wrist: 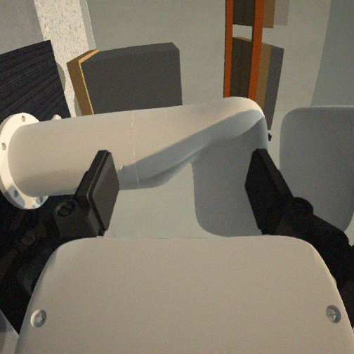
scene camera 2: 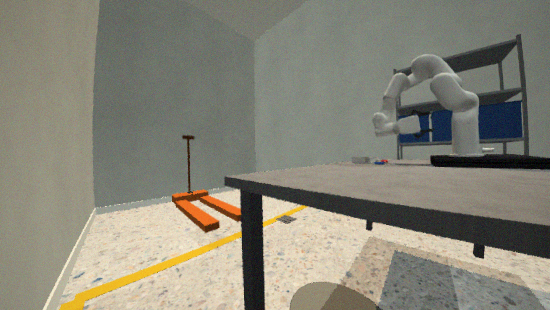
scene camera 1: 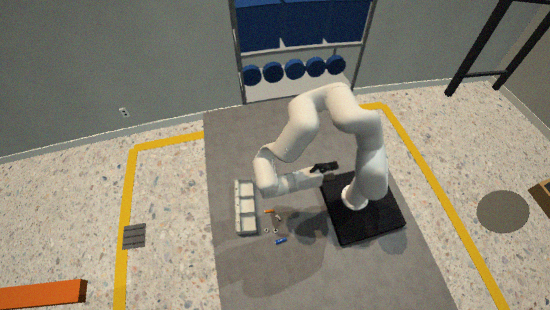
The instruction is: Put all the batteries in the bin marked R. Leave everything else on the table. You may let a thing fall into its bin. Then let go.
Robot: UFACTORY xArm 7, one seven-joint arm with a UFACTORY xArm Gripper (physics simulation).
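Frame: origin at the arm's base, x ahead, y left, z up, level; metres.
Where they show: gripper, between the fingertips: (scene camera 2: 433, 120) (scene camera 1: 336, 170); arm's base, origin of its link: (scene camera 2: 465, 156) (scene camera 1: 354, 197).
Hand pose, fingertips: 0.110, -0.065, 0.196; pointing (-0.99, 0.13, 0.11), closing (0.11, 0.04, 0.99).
Things, the pixels of their top centre, and the offset from my fingertips, as dx, dy, dz. Level surfaces: height alone.
- blue cylinder, centre of its top: (scene camera 1: 280, 240) (scene camera 2: 379, 161) +0.268, +0.116, -0.224
- grey table, height of its surface: dz -0.239
- orange cylinder, centre of its top: (scene camera 1: 269, 210) +0.266, -0.028, -0.228
- small pale piece, centre of its top: (scene camera 1: 277, 217) +0.243, +0.015, -0.227
A blue cylinder (scene camera 1: 281, 240) (scene camera 2: 379, 162), which looks like a battery, lies on the grey table (scene camera 1: 350, 280) (scene camera 2: 310, 179). An orange cylinder (scene camera 1: 269, 211), perhaps another battery, lies farther back. A small pale piece (scene camera 1: 278, 218) and two small rings, one (scene camera 1: 266, 230) left of the other (scene camera 1: 275, 231), lie between them. A pale row of three bins (scene camera 1: 237, 210) (scene camera 2: 360, 160) stands left of these; no letter is readable, so I cannot tell which is R. My gripper (scene camera 1: 332, 171) (scene camera 2: 429, 123) (wrist: 181, 167) is open and empty, held sideways above the table, pointing toward the arm's base.
The arm's base stands on a black plate (scene camera 1: 372, 227) (scene camera 2: 500, 161), right of the small things. In the wrist view the arm's own white links (wrist: 90, 150) lie beyond the fingers. A shelf rack (scene camera 1: 357, 65) (scene camera 2: 523, 95) stands behind the table.
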